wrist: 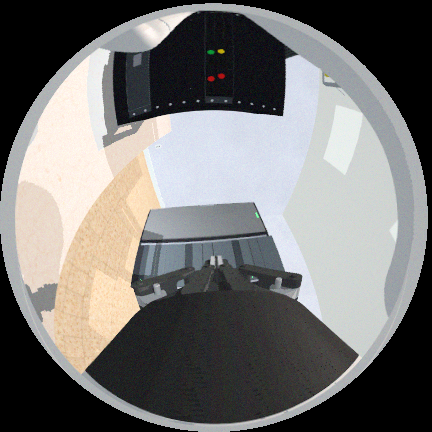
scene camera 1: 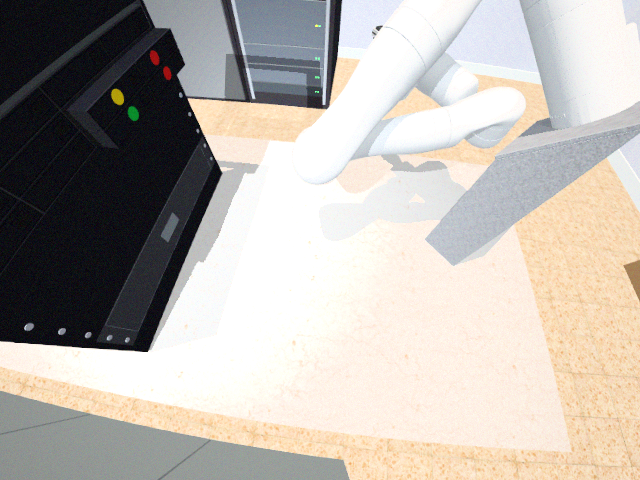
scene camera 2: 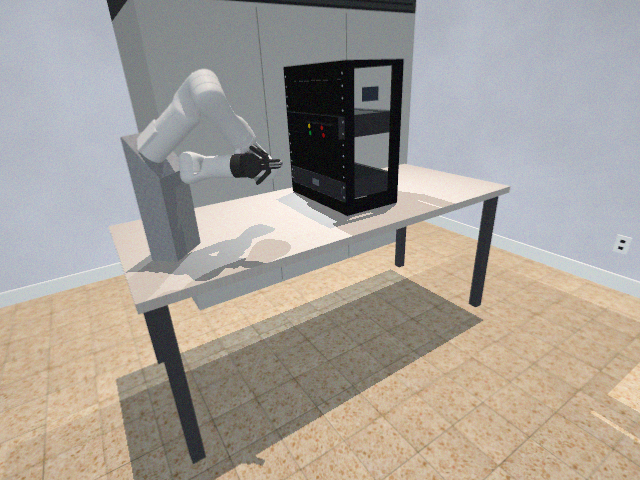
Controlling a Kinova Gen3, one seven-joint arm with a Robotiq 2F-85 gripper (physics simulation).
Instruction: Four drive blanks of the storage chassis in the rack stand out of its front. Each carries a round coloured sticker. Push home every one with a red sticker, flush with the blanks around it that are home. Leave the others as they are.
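The black rack holds the storage chassis with four round stickers on its dark front. Two are red: an upper red sticker and a lower red sticker. Beside them are a yellow sticker and, below it, a green sticker. Blank edges are too dark to tell how far each stands out. My gripper is shut and empty, in front of the rack and apart from it. The arm mostly hides it in scene camera 1.
The rack stands on the table. The grey arm pedestal stands at the table's other end. A glass-fronted server cabinet stands off the table. Tall grey cabinets are behind the table.
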